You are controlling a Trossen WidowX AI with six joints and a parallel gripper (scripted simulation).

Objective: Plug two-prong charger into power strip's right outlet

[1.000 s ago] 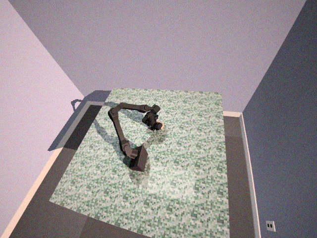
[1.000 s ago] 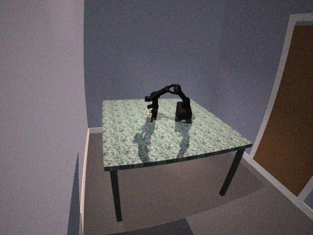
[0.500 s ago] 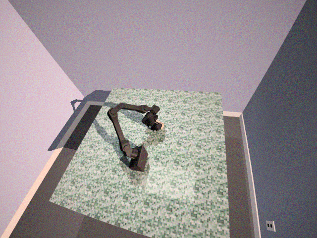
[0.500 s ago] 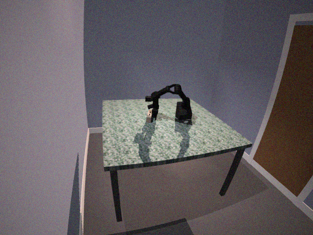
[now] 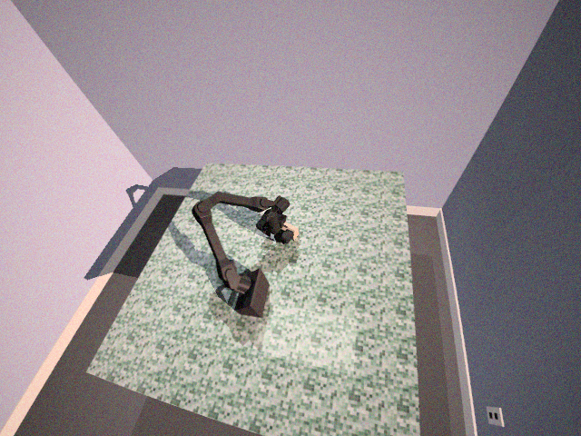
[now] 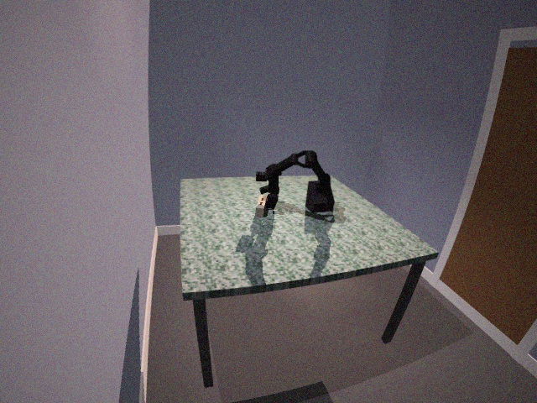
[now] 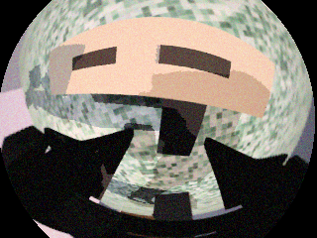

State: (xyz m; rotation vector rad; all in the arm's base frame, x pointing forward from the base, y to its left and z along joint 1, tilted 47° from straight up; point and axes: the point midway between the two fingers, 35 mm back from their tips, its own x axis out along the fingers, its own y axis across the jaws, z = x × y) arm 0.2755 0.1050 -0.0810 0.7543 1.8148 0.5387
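The two-prong charger is 4 cm ahead of my gripper tip, 1 cm to the right of it and 1 cm above it.
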